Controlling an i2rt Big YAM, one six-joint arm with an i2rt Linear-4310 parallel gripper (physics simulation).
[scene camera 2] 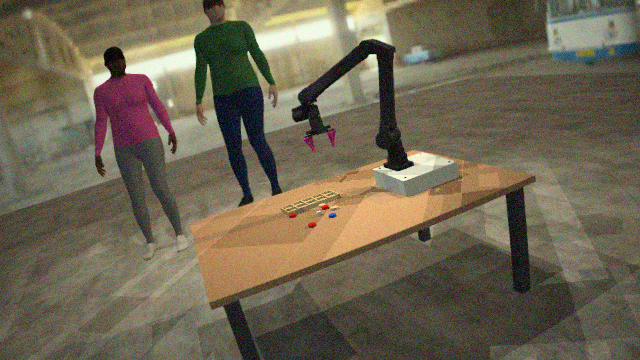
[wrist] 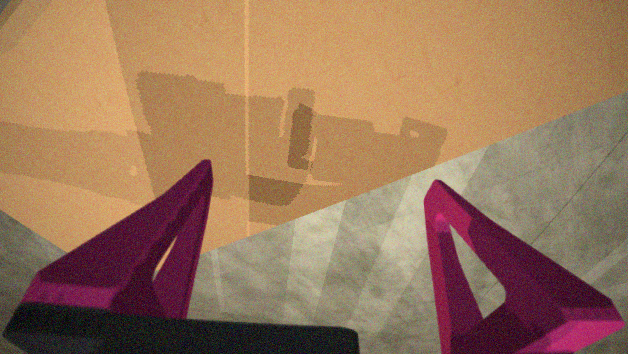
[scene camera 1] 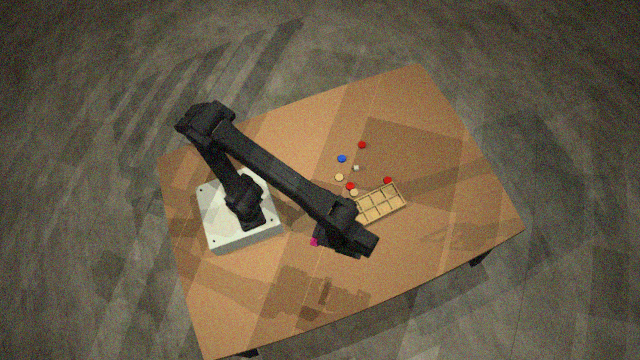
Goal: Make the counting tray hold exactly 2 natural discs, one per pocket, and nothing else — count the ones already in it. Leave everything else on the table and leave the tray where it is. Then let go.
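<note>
The counting tray point(scene camera 1: 385, 213) point(scene camera 2: 314, 204) is a pale wooden grid of pockets; the arm hides its near end in the first scene view. I cannot make out a disc in its visible pockets. One natural disc point(scene camera 1: 339, 177) point(scene camera 2: 334, 207) lies on the table. Another natural disc point(scene camera 1: 354, 192) lies by the tray's edge, touching or nearly touching a red disc point(scene camera 1: 350, 186) point(scene camera 2: 325, 206). My gripper point(scene camera 2: 323, 149) point(wrist: 324, 180) is open and empty, high above the table and off to the arm-base side of the tray. Its magenta fingers are wide apart.
A red disc point(scene camera 1: 387, 180) point(scene camera 2: 292, 215) lies beside the tray's far end. Another red disc point(scene camera 1: 361, 144) point(scene camera 2: 312, 224), a blue disc point(scene camera 1: 341, 158) point(scene camera 2: 332, 215) and a small white cube point(scene camera 1: 356, 167) point(scene camera 2: 319, 213) lie farther out. Two people stand behind the table.
</note>
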